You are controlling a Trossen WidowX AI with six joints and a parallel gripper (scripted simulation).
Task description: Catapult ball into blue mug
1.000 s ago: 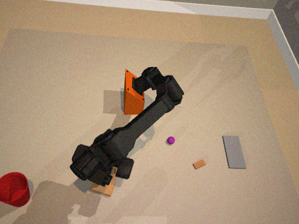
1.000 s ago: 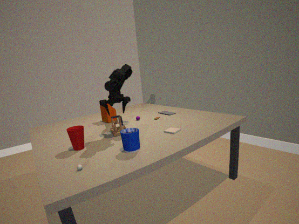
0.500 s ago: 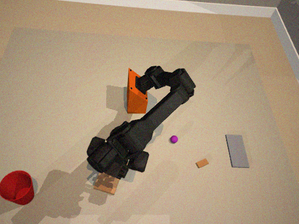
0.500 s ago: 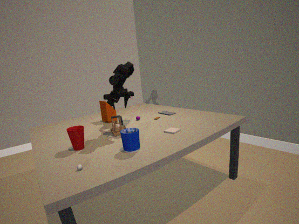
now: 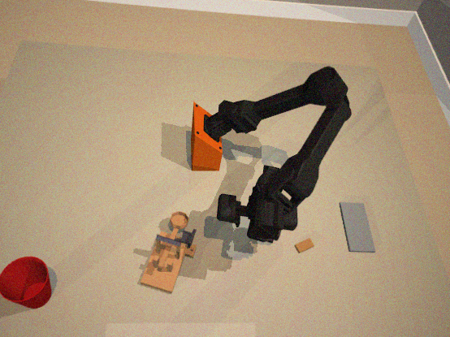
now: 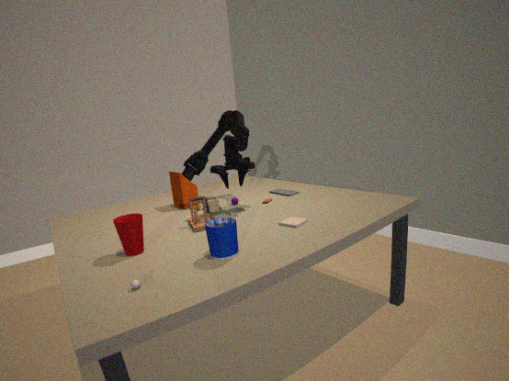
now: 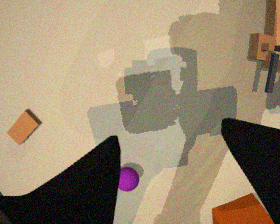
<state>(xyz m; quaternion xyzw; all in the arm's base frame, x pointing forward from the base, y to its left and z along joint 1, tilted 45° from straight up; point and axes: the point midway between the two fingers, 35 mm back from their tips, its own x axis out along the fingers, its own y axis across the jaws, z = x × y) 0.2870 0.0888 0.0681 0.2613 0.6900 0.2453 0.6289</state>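
Right now my gripper tip is 100 mm past the purple ball, 90 mm above it and 50 mm to the right of it. Also, from my gripper tip: small wooden block (170 mm to the left, 100 mm below); then white tile (320 mm ahead, 100 mm below, 40 mm to the left); then wooden catapult (170 mm to the right, 50 mm below, 30 mm ahead).
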